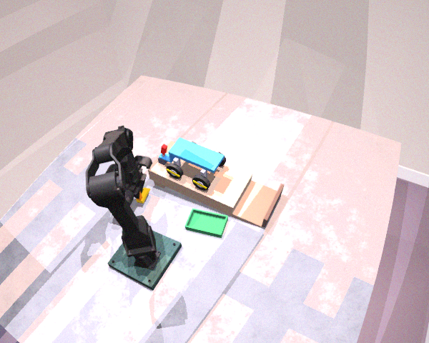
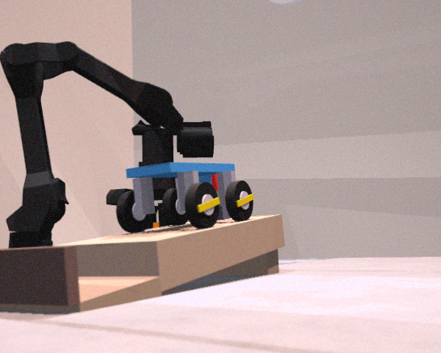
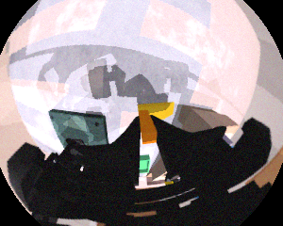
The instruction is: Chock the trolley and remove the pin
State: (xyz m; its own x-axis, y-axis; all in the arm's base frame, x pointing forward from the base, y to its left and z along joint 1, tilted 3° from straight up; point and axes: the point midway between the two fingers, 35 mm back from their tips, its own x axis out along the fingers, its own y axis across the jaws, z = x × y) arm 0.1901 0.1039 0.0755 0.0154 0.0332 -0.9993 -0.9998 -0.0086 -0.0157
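My gripper tip is now 130 mm short of the red-headed stop pin, 50 mm to the left of it and 80 mm below it. Round my gripper tip: yellow chock 20 mm ahead, 10 mm below; then raised lip 80 mm ahead, 430 mm to the right, 20 mm below; then blue-topped trolley 130 mm ahead, 160 mm to the right, 60 mm above.
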